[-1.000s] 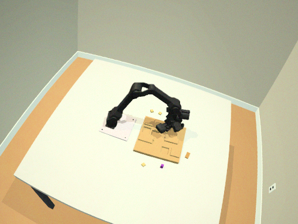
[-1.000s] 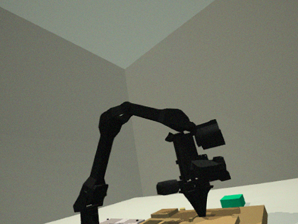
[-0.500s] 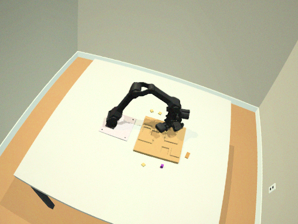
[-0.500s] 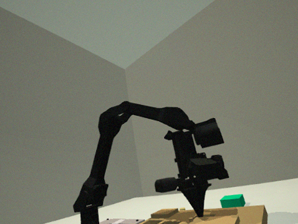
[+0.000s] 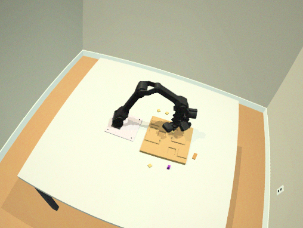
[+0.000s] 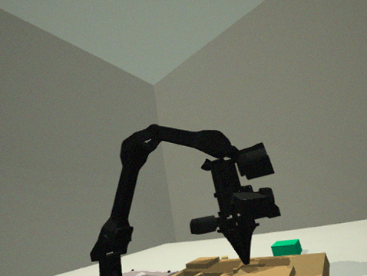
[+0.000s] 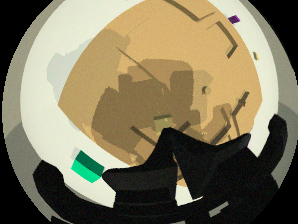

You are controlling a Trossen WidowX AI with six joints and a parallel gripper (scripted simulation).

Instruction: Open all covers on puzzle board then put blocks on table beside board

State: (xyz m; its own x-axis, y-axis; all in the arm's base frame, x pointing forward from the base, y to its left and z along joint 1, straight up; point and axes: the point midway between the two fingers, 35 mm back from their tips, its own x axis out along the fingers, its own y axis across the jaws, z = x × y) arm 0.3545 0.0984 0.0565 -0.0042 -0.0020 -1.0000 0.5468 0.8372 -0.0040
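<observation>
Now: gripper tip 5 cm short of the purple block, 27 cm to the left of it and 2 cm above it. Also, from my gripper tip: orange block: 19 cm ahead, 12 cm to the right, 3 cm below; green block: 2 cm ahead, 18 cm to the left, 2 cm below.
</observation>
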